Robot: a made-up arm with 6 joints.
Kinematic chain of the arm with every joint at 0, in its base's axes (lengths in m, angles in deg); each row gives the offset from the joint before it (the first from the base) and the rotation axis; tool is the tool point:
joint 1: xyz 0 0 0.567 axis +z
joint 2: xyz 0 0 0 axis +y
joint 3: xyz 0 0 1.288 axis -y
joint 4: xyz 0 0 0 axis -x
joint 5: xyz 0.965 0 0 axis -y
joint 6: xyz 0 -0.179 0 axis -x
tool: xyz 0 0 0
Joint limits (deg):
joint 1: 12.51..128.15
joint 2: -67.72..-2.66
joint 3: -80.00..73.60
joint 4: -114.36..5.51
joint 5: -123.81..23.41
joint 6: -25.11..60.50
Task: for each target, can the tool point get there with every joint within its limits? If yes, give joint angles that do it. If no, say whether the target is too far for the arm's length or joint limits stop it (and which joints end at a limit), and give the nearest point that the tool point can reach.
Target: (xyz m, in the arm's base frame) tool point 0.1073 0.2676 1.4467
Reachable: yes | joints 102.53 -33.46 -40.66 -24.59 -83.97 30.99
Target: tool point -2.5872 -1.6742 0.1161
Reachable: no: too far | nearest point -1.6489 -1.0670 1.6450 | short by 1.894 m
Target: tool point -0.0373 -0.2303 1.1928
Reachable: yes | joints 32.19 -60.40 -58.81 -12.00 -34.77 3.08
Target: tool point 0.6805 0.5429 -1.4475
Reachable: no: joint limits stop it (at a limit: joint 1, joint 2, joint 3) | nearest point 0.2276 -0.1827 0.6875 | short by 2.300 m
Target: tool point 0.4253 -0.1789 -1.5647
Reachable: no: joint limits stop it (at a limit: joint 1, joint 2, joint 3) | nearest point 0.1903 -0.2153 0.6759 | short by 2.253 m
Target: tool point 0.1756 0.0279 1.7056
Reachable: yes | joints 91.04 -45.14 -29.43 -10.43 -87.82 52.94
